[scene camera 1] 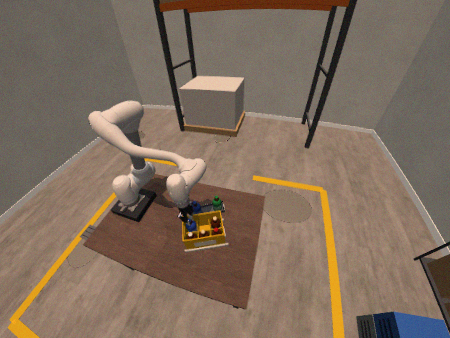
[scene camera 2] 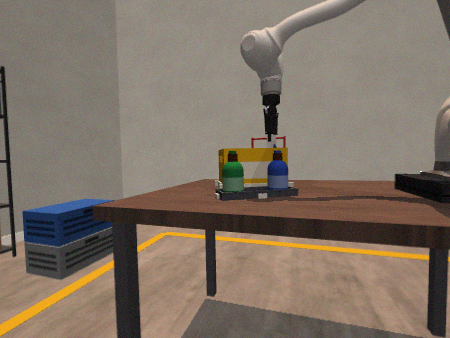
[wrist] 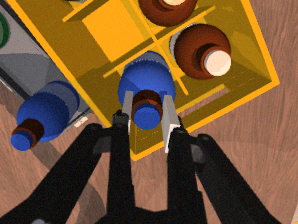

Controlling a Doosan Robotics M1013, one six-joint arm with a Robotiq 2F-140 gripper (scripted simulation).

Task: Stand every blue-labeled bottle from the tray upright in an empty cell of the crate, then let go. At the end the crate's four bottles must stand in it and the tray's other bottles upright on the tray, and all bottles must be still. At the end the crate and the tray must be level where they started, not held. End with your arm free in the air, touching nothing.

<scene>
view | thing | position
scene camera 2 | green-labeled bottle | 232,172
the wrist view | my gripper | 147,104
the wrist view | blue-labeled bottle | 43,116
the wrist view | blue-labeled bottle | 149,77
</scene>
